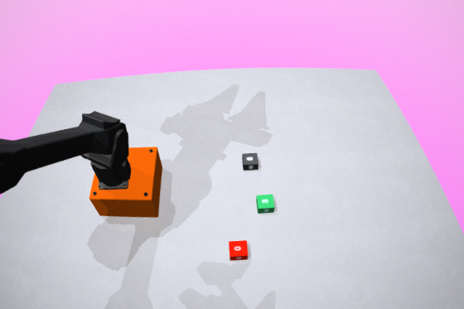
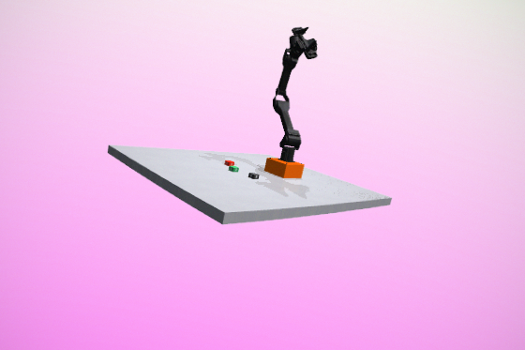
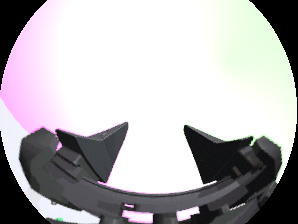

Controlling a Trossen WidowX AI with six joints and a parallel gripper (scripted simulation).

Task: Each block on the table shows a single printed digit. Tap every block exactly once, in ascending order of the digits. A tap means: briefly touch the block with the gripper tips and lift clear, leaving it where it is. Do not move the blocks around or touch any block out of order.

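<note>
The red block lies 210 mm ahead of my gripper tip, 160 mm to the right of it and 700 mm below it. From my gripper tip the other things lie so: green block 280 mm ahead, 60 mm to the right, 700 mm below; black block 260 mm ahead, 50 mm to the left, 700 mm below.
</note>
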